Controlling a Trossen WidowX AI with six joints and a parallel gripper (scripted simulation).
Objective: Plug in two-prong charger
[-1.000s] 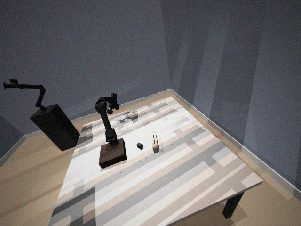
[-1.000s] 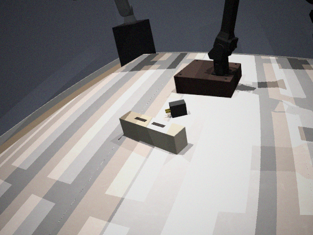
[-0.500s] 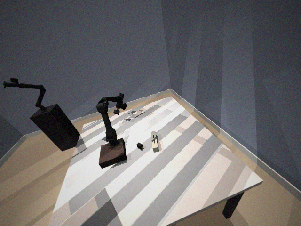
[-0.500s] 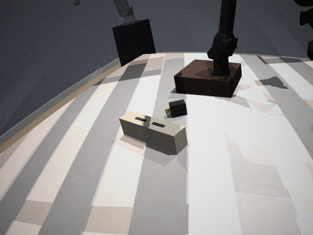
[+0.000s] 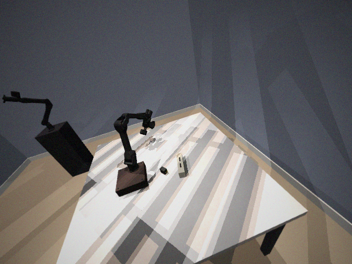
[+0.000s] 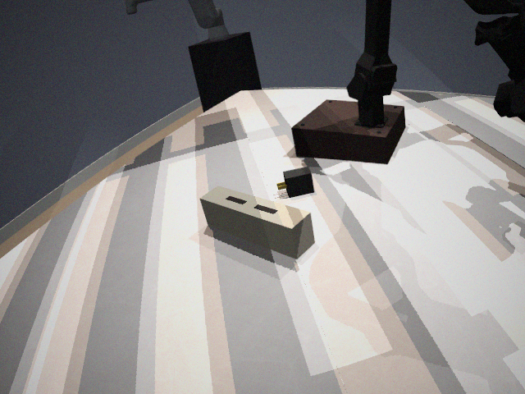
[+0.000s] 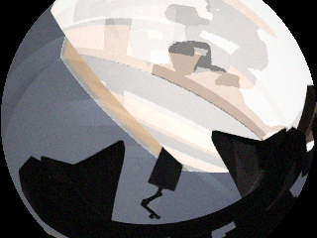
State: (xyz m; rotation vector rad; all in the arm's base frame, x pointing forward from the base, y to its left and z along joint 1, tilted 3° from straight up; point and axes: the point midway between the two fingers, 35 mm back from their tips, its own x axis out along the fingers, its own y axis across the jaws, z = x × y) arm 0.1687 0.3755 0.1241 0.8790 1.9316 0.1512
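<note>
Now: gripper tip 500 mm to the left of the two-prong charger, 130 mm above it and 70 mm short of it.
</note>
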